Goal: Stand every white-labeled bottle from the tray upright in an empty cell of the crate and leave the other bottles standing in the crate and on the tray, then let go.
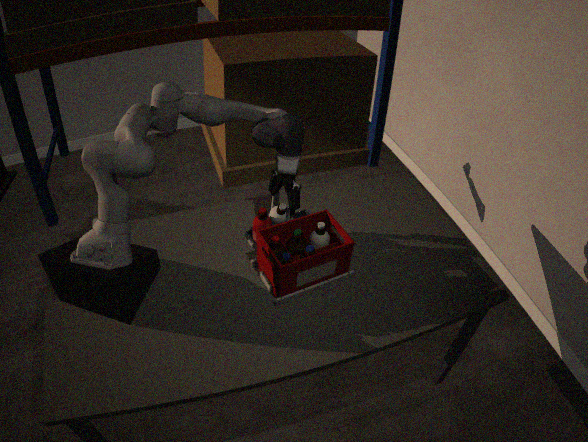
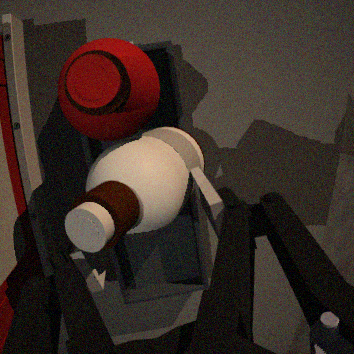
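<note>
A white-bodied bottle (image 1: 278, 215) (image 2: 145, 182) with a brown neck and white cap stands on the dark tray (image 2: 172, 75), behind the red crate (image 1: 287, 282) (image 2: 11, 170). My gripper (image 1: 285, 211) (image 2: 148, 202) points down with its fingers on both sides of this bottle, shut on it; the far pad touches its side, and the near pad's contact is partly hidden. A red bottle (image 1: 261, 225) (image 2: 107, 90) stands beside it on the tray. A white bottle (image 1: 320, 238) stands in the crate. Bottle labels are too dark to read.
Several darker bottles stand in the crate, with a green cap (image 1: 297, 233), blue caps (image 1: 310, 248) (image 1: 286, 256) and a red cap (image 1: 275, 240). A pale rail (image 2: 17, 125) runs beside the crate. A large cardboard box (image 1: 300, 105) and a blue rack post (image 1: 384, 90) stand behind.
</note>
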